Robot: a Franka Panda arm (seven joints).
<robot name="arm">
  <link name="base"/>
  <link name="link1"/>
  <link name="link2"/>
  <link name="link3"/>
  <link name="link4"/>
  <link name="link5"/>
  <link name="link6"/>
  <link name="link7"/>
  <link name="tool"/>
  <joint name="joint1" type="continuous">
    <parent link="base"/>
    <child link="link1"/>
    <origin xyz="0 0 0.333"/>
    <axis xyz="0 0 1"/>
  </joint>
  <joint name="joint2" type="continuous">
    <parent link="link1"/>
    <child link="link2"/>
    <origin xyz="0 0 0" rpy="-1.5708 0 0"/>
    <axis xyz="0 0 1"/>
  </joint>
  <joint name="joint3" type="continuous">
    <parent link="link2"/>
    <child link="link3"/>
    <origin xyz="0 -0.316 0" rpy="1.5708 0 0"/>
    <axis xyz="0 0 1"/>
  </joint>
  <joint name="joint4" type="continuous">
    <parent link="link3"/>
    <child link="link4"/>
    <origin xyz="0.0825 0 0" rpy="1.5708 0 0"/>
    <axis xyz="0 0 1"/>
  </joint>
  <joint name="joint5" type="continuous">
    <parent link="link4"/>
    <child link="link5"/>
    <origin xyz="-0.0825 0.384 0" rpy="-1.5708 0 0"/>
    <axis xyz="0 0 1"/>
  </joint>
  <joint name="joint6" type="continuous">
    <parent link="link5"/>
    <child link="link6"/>
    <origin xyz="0 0 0" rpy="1.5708 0 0"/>
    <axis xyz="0 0 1"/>
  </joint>
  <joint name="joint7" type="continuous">
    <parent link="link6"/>
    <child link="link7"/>
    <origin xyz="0.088 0 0" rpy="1.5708 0 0"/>
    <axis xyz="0 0 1"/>
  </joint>
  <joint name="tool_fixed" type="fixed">
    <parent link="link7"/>
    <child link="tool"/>
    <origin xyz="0 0 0.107"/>
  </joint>
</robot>
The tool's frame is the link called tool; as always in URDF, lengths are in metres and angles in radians. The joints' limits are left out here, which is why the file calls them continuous.
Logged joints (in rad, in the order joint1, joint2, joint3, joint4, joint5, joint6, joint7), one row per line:
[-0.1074, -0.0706, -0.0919, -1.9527, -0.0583, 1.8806, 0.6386]
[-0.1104, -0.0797, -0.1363, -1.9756, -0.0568, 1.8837, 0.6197]
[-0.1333, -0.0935, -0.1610, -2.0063, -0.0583, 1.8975, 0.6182]
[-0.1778, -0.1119, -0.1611, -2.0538, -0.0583, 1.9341, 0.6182]
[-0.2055, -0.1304, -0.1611, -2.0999, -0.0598, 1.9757, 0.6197]
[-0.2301, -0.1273, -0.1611, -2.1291, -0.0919, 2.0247, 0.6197]
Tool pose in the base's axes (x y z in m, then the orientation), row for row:
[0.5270, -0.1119, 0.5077, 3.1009, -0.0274, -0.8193]
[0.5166, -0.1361, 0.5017, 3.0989, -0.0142, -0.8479]
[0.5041, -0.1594, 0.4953, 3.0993, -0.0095, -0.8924]
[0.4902, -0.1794, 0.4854, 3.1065, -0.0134, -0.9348]
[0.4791, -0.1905, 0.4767, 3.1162, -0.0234, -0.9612]
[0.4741, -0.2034, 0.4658, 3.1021, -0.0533, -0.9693]
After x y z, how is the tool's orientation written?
As angles about the fixed x, y, z axes (roll, pitch, yaw), in radians.
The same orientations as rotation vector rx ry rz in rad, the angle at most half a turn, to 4 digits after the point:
[2.8370, -1.2328, 0.0138]
[2.8225, -1.2744, -0.0072]
[2.7957, -1.3378, -0.0150]
[2.7711, -1.3990, -0.0060]
[2.7559, -1.4374, 0.0140]
[2.7259, -1.4371, 0.0443]

